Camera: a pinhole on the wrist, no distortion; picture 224 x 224 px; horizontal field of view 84.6 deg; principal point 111.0 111.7 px. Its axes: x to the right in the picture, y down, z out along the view. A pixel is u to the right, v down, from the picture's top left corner.
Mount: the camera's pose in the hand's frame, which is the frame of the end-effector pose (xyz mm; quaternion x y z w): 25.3 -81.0 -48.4 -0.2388 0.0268 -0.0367 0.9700
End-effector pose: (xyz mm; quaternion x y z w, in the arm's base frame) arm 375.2 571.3 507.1 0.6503 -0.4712 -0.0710 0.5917
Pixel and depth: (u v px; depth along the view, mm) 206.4 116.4 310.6
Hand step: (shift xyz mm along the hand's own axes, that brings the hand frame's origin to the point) 287.3 52.5 212.5
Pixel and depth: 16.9 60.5 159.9
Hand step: -89.2 -55.7 128.2
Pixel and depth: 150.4 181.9 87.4
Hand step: 62.1 1.0 4.8
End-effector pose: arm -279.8 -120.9 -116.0 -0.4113 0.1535 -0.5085 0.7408
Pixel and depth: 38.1 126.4 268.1
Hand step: -112.3 84.3 179.3
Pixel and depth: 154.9 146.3 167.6
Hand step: 99.2 32.9 75.9
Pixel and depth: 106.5 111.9 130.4
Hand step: 29.6 -20.3 67.0
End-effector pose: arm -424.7 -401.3 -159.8 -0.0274 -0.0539 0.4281 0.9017
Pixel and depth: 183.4 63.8 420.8
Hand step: 291.5 -52.3 391.5
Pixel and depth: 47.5 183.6 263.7
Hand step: -82.9 188.1 117.9
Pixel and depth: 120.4 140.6 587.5
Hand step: 118.9 308.1 405.5
